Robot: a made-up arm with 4 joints.
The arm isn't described. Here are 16 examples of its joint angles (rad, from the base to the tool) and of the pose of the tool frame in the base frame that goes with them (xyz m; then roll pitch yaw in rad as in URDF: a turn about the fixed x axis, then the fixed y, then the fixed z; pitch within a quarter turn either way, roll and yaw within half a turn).
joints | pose
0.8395 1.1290 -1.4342 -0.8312 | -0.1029 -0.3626 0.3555 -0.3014 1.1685 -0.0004
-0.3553 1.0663 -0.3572 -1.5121 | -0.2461 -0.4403 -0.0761 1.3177 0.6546 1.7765
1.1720 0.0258 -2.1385 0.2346 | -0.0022 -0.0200 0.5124 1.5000 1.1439 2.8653
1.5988 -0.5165 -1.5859 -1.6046 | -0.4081 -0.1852 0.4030 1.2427 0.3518 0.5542
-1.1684 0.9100 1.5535 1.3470 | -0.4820 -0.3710 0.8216 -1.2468 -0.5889 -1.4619
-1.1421 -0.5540 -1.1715 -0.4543 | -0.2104 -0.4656 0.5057 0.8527 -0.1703 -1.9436
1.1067 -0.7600 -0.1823 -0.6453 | -0.6288 0.2367 0.7935 1.1289 -1.2436 2.2782
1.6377 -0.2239 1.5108 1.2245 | -0.1484 -0.1059 1.1700 -2.3515 -0.5579 -2.8692
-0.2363 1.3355 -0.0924 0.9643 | -0.4904 0.2219 -0.0213 0.5643 0.4559 -2.7325
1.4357 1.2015 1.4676 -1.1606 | 0.2134 0.5650 0.1055 2.5625 -0.6596 -0.0947
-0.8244 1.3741 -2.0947 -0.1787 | -0.0380 0.0123 0.4960 -2.2846 0.7928 -0.0137
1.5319 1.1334 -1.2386 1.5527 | 0.0296 0.1484 -0.1182 1.5459 0.3598 3.0321
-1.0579 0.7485 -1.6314 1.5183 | -0.3333 -0.4670 0.0343 1.5936 0.3082 -0.4311
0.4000 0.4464 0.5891 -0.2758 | -0.6682 0.3792 0.4190 1.3553 -1.0862 2.1057
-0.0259 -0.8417 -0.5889 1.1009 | -0.5273 -0.5652 1.1819 -0.7597 0.0829 -1.8930
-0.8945 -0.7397 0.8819 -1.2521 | 0.0660 -0.9516 1.1665 -2.1545 -1.0425 2.1622
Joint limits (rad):
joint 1: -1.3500..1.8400
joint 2: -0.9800..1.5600
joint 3: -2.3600..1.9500
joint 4: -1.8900..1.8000
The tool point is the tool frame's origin. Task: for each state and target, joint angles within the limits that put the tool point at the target. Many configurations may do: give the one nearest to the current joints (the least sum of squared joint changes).
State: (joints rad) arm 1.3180 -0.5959 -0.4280 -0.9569
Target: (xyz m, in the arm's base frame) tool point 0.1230 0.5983 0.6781
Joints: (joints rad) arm 1.8400 -0.0620 0.4107 -0.4869
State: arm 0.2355 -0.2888 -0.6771 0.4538
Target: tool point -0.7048 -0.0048 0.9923
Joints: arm 0.4406 -0.4943 -0.4190 0.6510
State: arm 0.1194 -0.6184 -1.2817 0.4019
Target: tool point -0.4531 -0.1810 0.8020
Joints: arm 0.2318 -0.9800 -1.5637 0.3609
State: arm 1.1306 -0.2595 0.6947 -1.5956
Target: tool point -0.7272 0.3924 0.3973
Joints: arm 1.0002 0.1804 0.3102 -1.5357
